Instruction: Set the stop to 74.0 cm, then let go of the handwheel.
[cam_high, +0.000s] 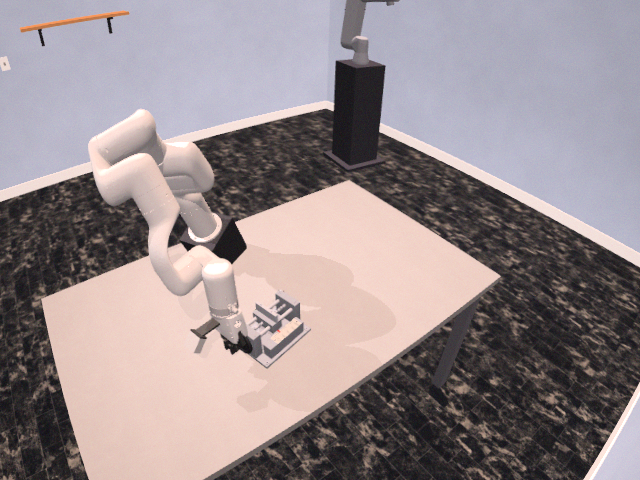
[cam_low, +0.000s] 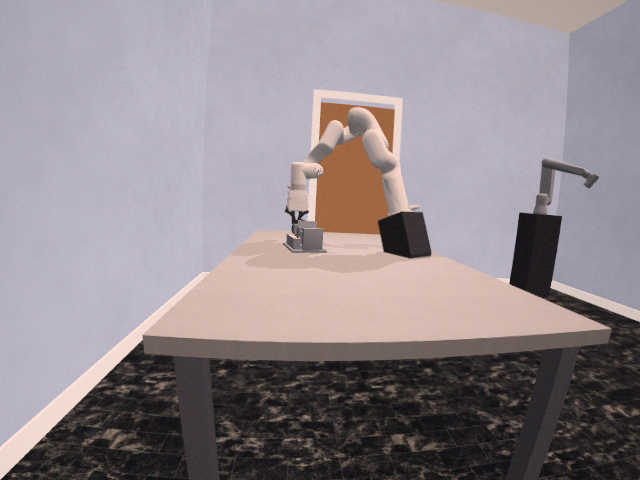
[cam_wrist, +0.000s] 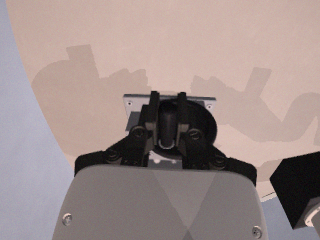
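Right now my hand is 2 cm to the right of the black handwheel, 1 cm past it and 1 cm above it. Also, from my hand: handwheel knob: 1 cm to the left; sliding stop block: 14 cm to the left, 5 cm behind, 2 cm below.
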